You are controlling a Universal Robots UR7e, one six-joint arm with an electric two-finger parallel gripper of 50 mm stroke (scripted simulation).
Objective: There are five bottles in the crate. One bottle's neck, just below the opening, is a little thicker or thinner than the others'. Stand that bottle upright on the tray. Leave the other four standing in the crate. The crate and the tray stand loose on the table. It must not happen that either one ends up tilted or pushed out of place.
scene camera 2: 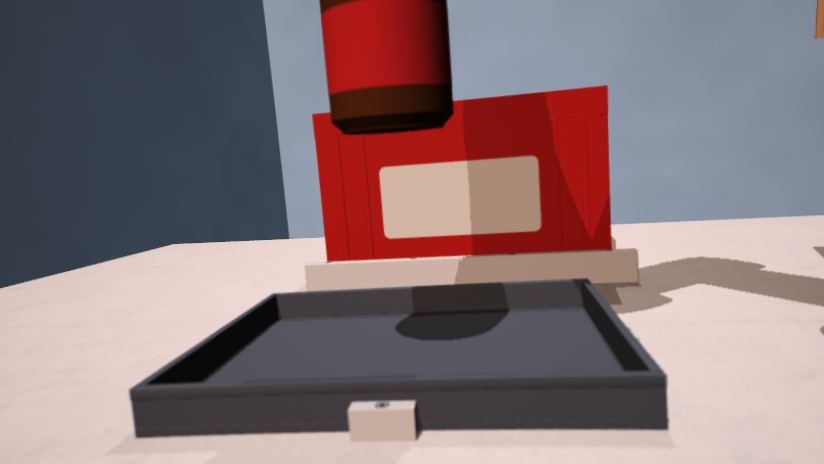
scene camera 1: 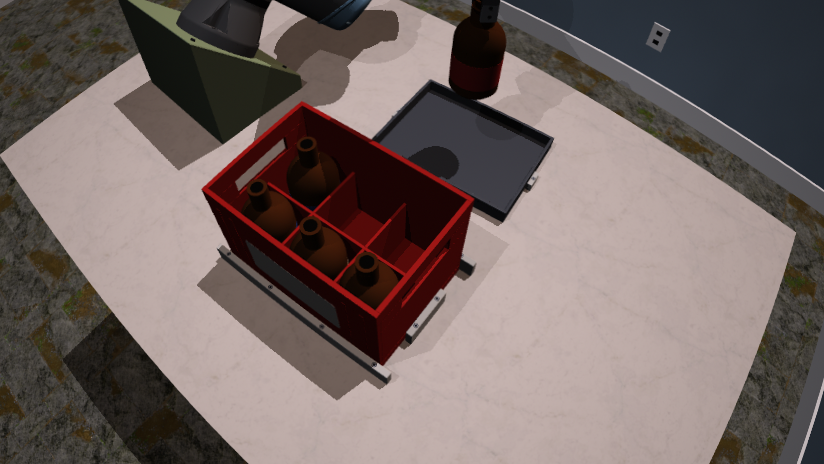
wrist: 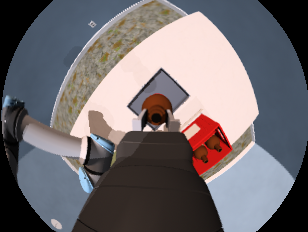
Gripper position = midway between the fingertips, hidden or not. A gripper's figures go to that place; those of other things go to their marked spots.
Scene:
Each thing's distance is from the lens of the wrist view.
my gripper [wrist: 156, 114]: 17 cm
red crate [wrist: 201, 129]: 39 cm
dark grey tray [wrist: 163, 83]: 44 cm
The marked spots on the red crate and the dark grey tray are 27 cm apart.

